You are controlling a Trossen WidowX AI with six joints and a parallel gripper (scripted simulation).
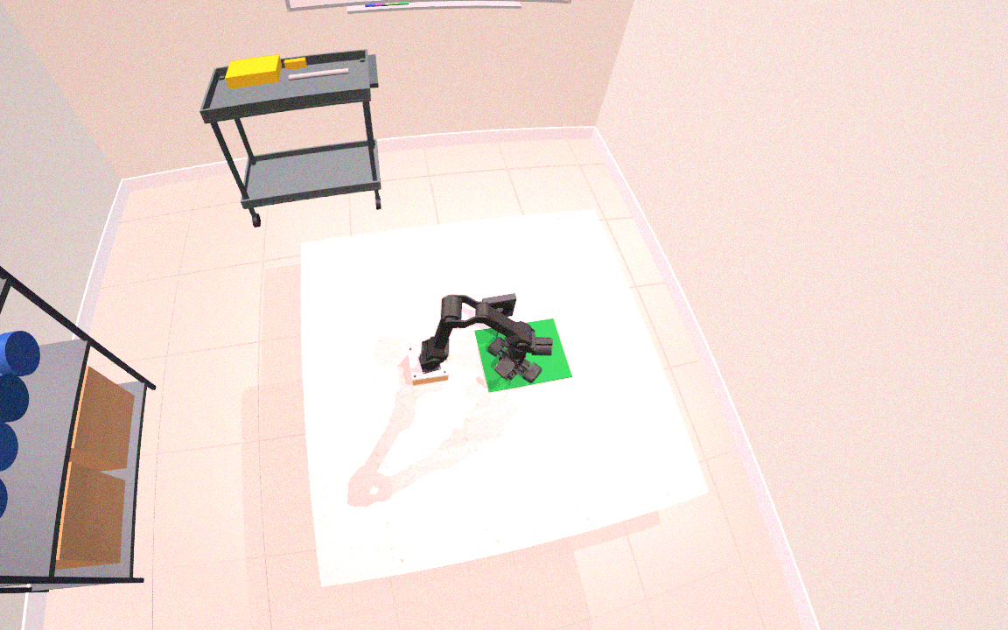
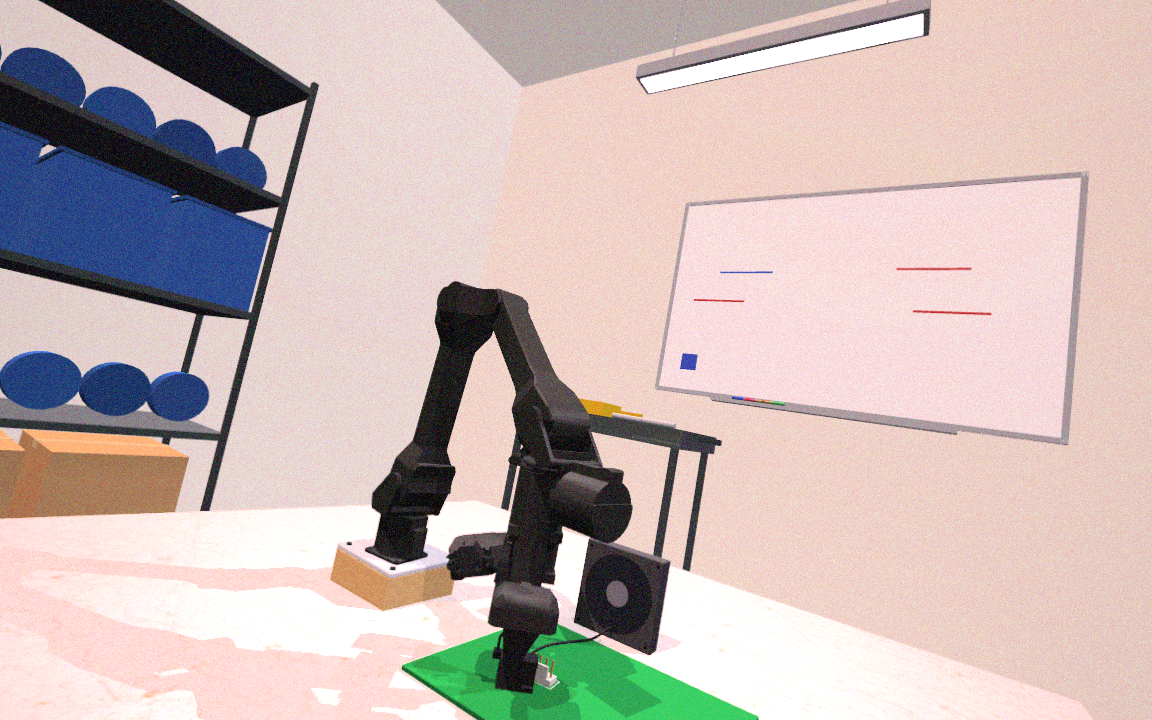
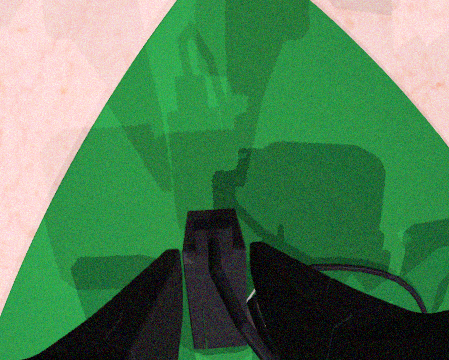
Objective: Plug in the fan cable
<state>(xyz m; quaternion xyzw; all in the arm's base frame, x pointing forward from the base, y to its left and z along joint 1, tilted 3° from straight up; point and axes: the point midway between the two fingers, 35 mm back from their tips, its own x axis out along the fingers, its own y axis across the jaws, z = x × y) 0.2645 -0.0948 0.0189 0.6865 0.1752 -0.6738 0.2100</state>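
My gripper tip is 7 cm short of the green board, 6 cm to the right of it and 4 cm above it. From my gripper tip the other things lie so: fan: 23 cm to the left, 4 cm above, 3 cm ahead; then dark plug: 1 cm to the left, 1 cm ahead.
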